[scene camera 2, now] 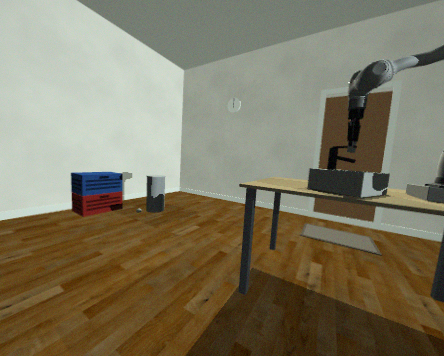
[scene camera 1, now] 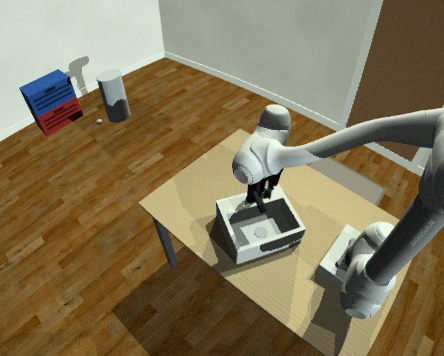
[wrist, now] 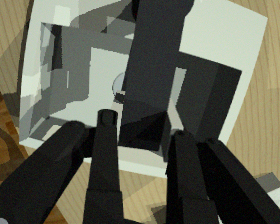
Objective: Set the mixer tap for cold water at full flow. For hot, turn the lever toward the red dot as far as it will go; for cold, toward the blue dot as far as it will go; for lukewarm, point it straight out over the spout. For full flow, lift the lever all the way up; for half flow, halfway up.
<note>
I see my gripper and a white sink basin.
</note>
